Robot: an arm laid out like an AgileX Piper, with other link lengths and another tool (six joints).
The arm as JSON. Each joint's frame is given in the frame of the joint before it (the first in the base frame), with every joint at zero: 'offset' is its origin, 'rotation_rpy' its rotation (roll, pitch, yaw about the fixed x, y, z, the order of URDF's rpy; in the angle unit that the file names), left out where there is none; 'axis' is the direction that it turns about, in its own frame. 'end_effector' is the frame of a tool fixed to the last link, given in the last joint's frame.
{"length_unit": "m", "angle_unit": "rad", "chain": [
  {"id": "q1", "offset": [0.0, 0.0, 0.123], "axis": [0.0, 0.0, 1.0]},
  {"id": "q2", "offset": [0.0, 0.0, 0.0], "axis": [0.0, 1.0, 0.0]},
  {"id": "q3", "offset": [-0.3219, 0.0, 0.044], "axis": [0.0, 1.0, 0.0]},
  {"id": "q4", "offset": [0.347, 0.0, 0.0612], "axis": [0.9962, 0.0, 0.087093]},
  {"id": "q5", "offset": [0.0, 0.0, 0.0], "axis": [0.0, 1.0, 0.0]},
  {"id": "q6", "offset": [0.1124, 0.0, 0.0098], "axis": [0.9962, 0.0, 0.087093]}
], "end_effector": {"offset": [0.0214, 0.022, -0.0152], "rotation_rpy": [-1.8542, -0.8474, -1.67]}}
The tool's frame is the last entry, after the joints.
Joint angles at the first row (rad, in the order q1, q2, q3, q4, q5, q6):
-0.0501 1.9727 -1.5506 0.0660 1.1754 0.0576
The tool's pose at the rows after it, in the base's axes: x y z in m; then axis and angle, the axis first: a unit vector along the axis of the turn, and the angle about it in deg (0 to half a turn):
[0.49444, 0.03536, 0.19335, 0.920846, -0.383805, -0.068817, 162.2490]
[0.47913, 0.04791, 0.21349, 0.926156, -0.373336, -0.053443, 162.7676]
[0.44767, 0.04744, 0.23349, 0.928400, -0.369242, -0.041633, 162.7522]
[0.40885, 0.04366, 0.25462, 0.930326, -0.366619, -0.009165, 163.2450]
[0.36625, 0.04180, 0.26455, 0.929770, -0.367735, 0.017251, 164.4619]
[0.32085, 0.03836, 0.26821, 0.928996, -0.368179, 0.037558, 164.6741]
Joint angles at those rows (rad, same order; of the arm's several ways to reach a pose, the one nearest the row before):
0.0088 1.9507 -1.5457 0.0624 1.2034 0.0600
0.0354 1.8807 -1.5044 0.0615 1.2034 0.0600
0.0395 1.7646 -1.4059 0.0533 1.2013 0.0536
0.0395 1.6114 -1.2788 0.0377 1.1670 0.0405
0.0394 1.4546 -1.1349 0.0377 1.1239 0.0338
0.0394 1.2962 -0.9951 0.0251 1.1044 0.0318

